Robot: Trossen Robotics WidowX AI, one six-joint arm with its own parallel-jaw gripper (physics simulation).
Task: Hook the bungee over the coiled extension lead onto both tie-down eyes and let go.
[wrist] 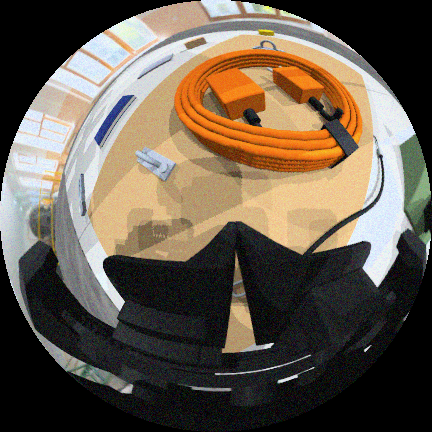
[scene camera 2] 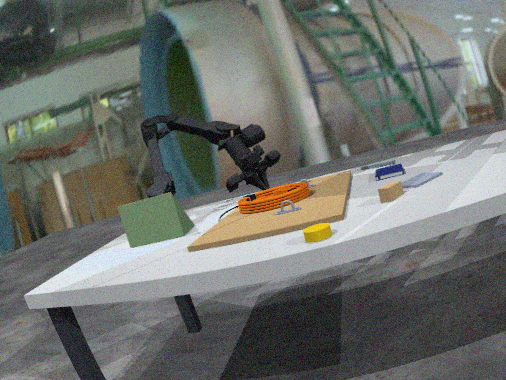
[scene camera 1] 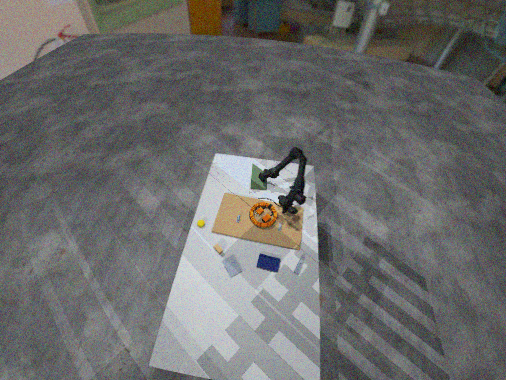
Note:
I see my gripper (scene camera 2: 270, 192) and an orange coiled extension lead (scene camera 2: 269, 199).
The orange coiled extension lead shows as well in the wrist view (wrist: 282, 150). My gripper also shows in the wrist view (wrist: 234, 227).

